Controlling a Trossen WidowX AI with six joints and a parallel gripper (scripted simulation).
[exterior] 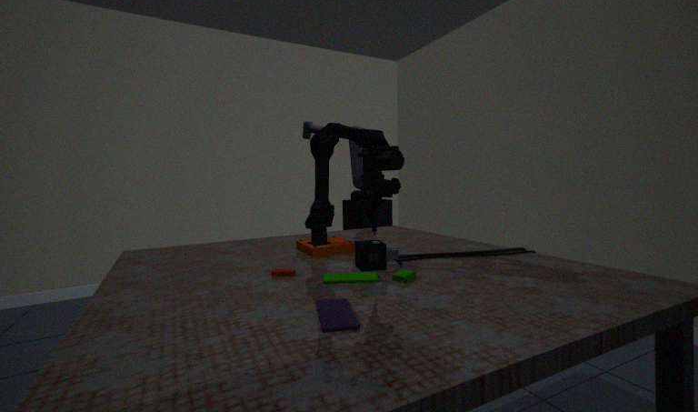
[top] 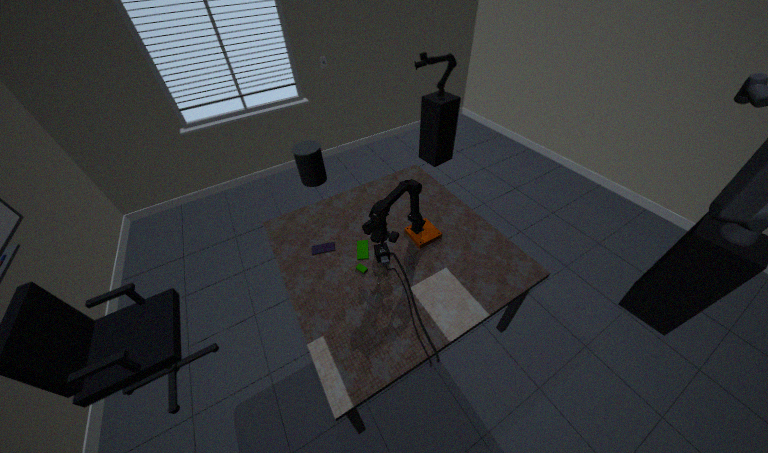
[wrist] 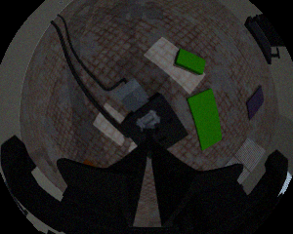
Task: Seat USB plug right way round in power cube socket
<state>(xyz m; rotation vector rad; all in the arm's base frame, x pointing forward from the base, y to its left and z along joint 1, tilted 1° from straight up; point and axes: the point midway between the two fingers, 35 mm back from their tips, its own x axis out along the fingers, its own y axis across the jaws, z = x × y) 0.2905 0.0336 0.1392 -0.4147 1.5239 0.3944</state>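
My gripper tip is now 20 mm above the USB plug. Round my gripper tip: small green block (150 mm ahead, 10 mm to the right, 130 mm below); long green block (60 mm ahead, 130 mm to the right, 130 mm below); small orange block (80 mm behind, 260 mm to the right, 130 mm below).
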